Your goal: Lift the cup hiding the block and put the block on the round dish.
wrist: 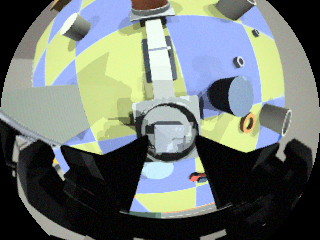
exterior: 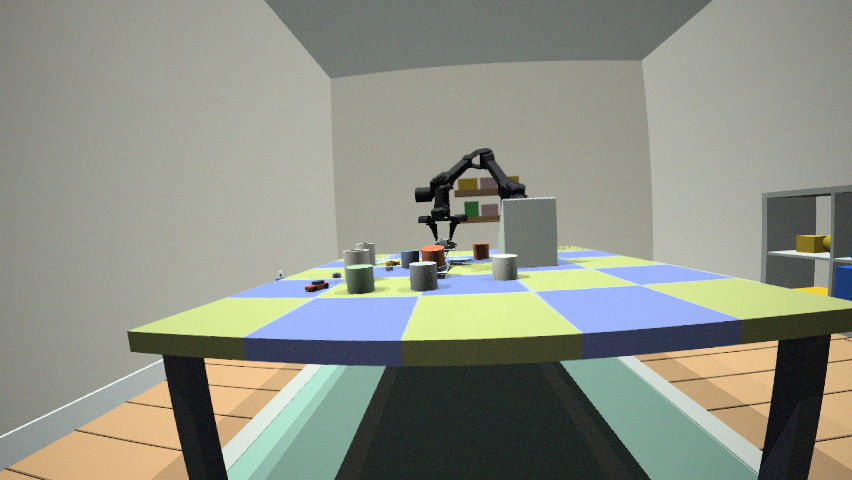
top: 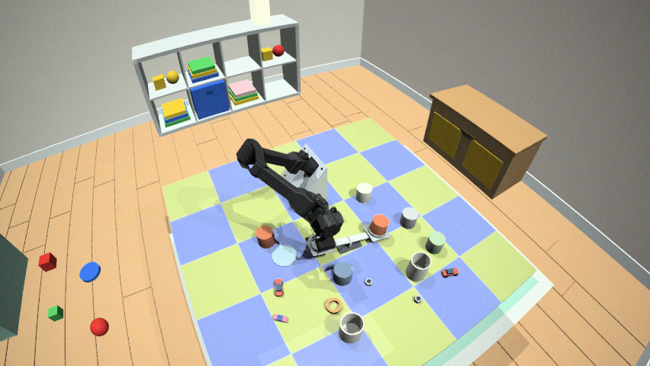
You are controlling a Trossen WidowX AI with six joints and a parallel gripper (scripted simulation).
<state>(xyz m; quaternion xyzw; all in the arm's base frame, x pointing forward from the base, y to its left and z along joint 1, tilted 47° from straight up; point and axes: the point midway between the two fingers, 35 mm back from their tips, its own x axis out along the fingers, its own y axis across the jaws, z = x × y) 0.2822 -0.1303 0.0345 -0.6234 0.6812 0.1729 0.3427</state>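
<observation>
The pale blue round dish is 70 mm behind my gripper tip, 130 mm to the right of it and 90 mm below it. From my gripper tip the other things lie so: orange cup 170 mm behind, 180 mm to the right, 60 mm below; blue-grey cylinder 150 mm ahead, 20 mm to the left, 60 mm below; grey cylinder 40 mm ahead, 430 mm to the left, 60 mm below.
</observation>
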